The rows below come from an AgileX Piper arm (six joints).
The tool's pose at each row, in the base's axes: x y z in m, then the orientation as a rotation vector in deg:
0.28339, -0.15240, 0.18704, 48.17, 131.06, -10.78
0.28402, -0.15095, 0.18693, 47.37, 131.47, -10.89
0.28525, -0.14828, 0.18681, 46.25, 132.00, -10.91
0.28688, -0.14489, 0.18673, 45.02, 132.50, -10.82
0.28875, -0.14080, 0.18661, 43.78, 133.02, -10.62
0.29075, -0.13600, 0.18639, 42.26, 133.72, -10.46
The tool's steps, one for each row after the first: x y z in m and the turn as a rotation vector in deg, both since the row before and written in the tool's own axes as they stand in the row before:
0.00047, 0.00151, -0.00007, -0.13, 0.12, -0.68
0.00074, 0.00284, -0.00015, -0.28, 0.16, -0.90
0.00080, 0.00367, -0.00019, -0.39, 0.13, -0.94
0.00097, 0.00439, -0.00023, -0.47, 0.17, -0.92
0.00122, 0.00505, -0.00027, -0.50, 0.27, -1.17

